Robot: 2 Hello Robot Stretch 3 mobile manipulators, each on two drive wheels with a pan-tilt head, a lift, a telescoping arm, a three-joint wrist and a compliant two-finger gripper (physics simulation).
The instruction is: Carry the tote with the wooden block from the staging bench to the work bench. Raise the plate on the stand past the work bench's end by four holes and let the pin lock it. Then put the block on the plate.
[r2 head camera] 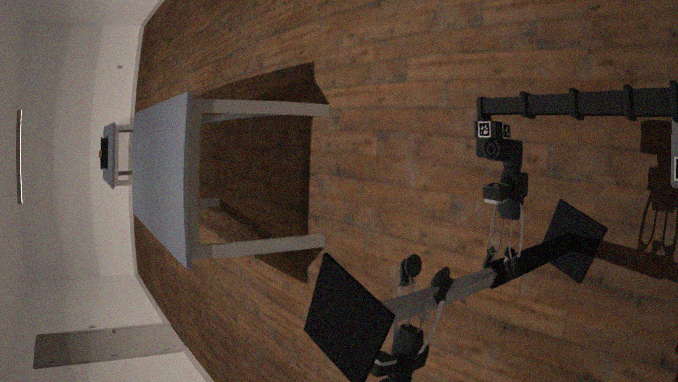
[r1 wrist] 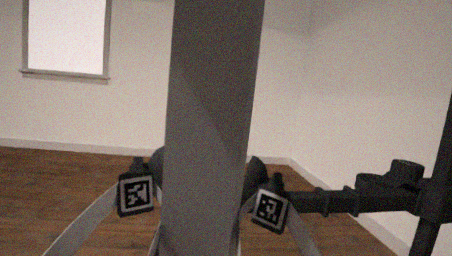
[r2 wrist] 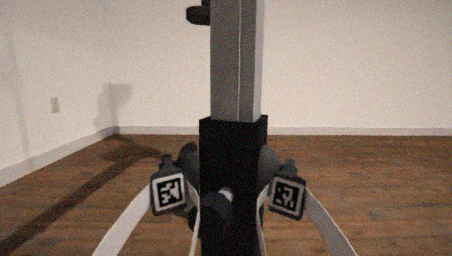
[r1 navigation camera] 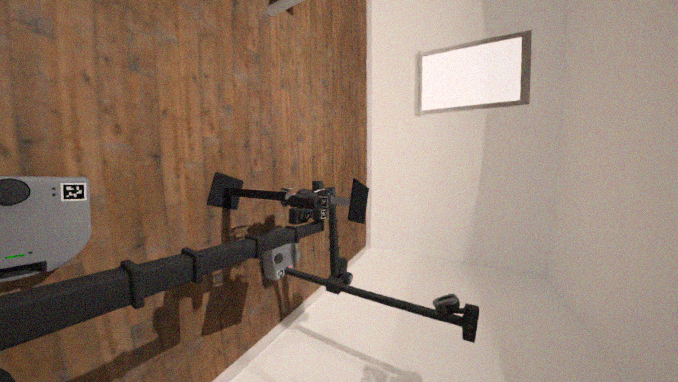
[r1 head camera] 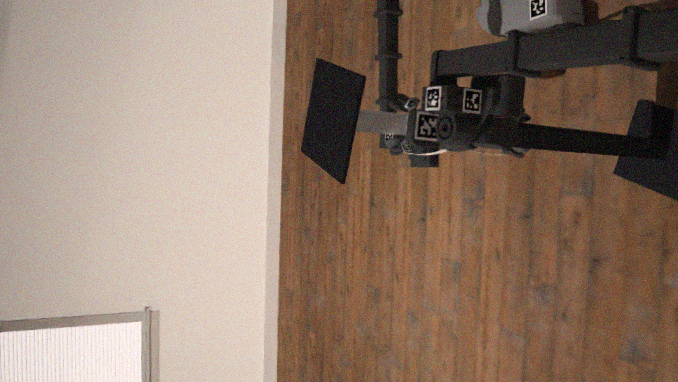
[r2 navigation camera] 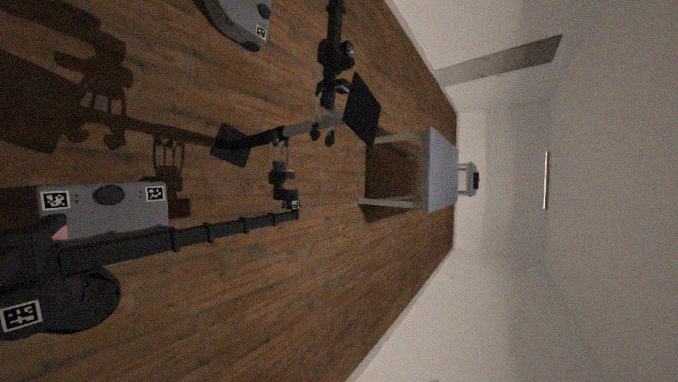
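Note:
The stand's black plate (r1 head camera: 333, 120) (r1 navigation camera: 358, 201) (r2 head camera: 350, 317) (r2 navigation camera: 362, 110) tops a grey mast (r1 wrist: 210, 100) (r2 head camera: 470, 290) (r2 wrist: 235, 60) in a black sleeve (r2 head camera: 530, 257) (r2 wrist: 235, 135). The r1 gripper (r1 wrist: 204, 170) (r2 head camera: 426, 272) (r2 navigation camera: 322, 135) is open, fingers on either side of the mast below the plate. The r2 gripper (r2 head camera: 501, 256) (r2 wrist: 229, 160) is open at the sleeve's upper part, the dark pin knob (r2 wrist: 215, 209) low between its fingers; contact is unclear. In the r2 head view, the dark tote (r2 head camera: 104, 152) with the brown block (r2 head camera: 100, 154) is on the far bench (r2 head camera: 112, 175).
The near blue-grey bench (r2 head camera: 160, 175) (r2 navigation camera: 442, 170) stands beyond the stand, between it and the far bench. The stand's black foot (r1 navigation camera: 225, 191) (r2 head camera: 575, 240) (r2 navigation camera: 231, 145) rests on the wooden floor. Both robots' extended arms (r1 navigation camera: 215, 255) (r2 head camera: 555, 103) reach toward the stand. Walls are behind.

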